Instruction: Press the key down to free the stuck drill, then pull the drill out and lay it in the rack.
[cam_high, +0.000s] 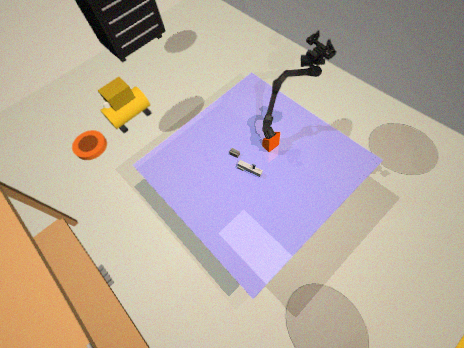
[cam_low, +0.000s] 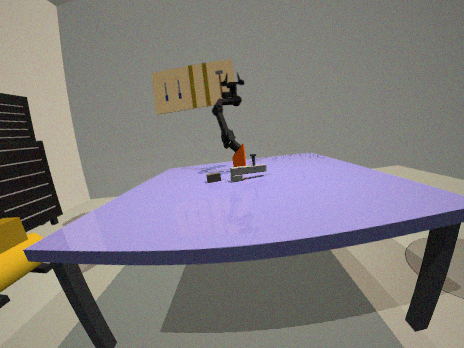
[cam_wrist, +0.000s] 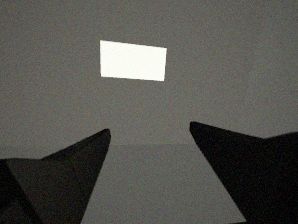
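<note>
Now: gripper tip 650 mm above the dark key, 590 mm short of it and 140 mm to the right of it. Round my gripper tip: thin drill: 690 mm below, 620 mm ahead, 100 mm to the left; grey block: 700 mm below, 610 mm ahead, 110 mm to the left.
</note>
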